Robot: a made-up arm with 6 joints.
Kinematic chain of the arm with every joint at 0, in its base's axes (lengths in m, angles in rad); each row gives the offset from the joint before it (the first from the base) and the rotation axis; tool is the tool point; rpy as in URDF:
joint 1: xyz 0 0 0.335 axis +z
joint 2: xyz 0 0 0 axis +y
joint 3: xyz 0.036 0 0.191 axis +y
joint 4: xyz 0.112 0 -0.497 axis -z
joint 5: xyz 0 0 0 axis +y
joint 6: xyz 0.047 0 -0.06 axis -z
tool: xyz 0 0 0 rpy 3.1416 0 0
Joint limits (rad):
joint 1: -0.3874..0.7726
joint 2: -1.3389..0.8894
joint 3: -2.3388..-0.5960
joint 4: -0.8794..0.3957
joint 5: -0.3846..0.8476
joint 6: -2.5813..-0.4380
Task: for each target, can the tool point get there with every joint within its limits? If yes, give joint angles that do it. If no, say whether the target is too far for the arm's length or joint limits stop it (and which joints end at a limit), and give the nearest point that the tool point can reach.
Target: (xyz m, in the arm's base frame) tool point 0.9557 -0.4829 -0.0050
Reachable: no: too far | nearest point 0.6433 -0.2713 0.1731 | short by 0.417 m
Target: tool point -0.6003 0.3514 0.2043
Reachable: no: joint limits stop it (at a limit: joint 1, joint 2, joint 3, joint 5) | nearest point -0.5524 0.2412 0.7837 | short by 0.592 m
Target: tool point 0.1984 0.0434 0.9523
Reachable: yes | joints 0.2124 -0.9574 -1.3426 -0.0315 0.4155 -2.3886
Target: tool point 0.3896 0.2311 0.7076
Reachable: yes | joints 0.5377 -0.6491 -0.9813 0.0195 -0.1268 -0.8591
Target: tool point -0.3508 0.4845 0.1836
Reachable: no: joint limits stop it (at a limit: joint 1, joint 3, joint 4, joint 5) | nearest point 0.1401 0.2077 -0.0920 | short by 0.627 m
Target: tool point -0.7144 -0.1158 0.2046
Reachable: no: joint limits stop it (at a limit: joint 2, joint 3, joint 5) | nearest point -0.5962 -0.0966 0.7829 | short by 0.591 m
